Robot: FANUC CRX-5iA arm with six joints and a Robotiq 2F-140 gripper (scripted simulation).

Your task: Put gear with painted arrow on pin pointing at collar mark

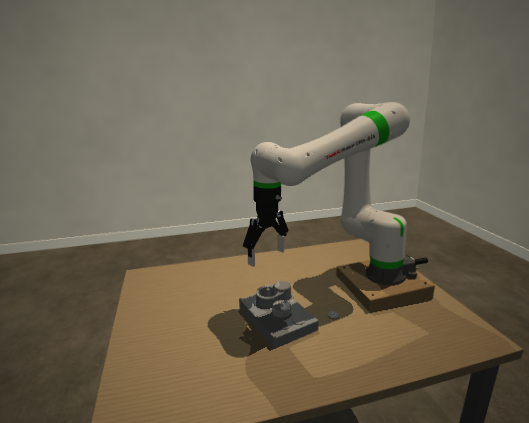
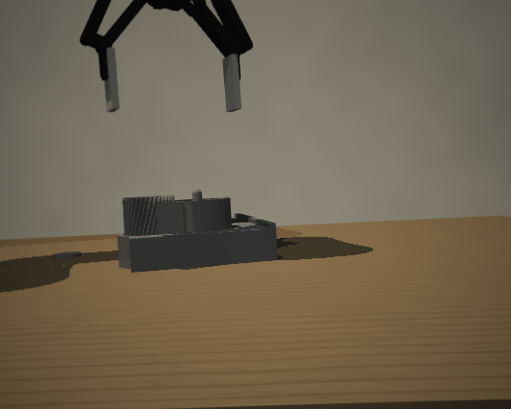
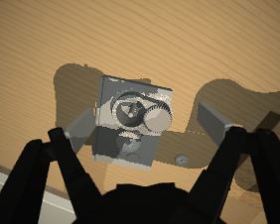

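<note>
My hand is 14 cm above the gear, 12 cm to the right of it and 2 cm past it.
</note>
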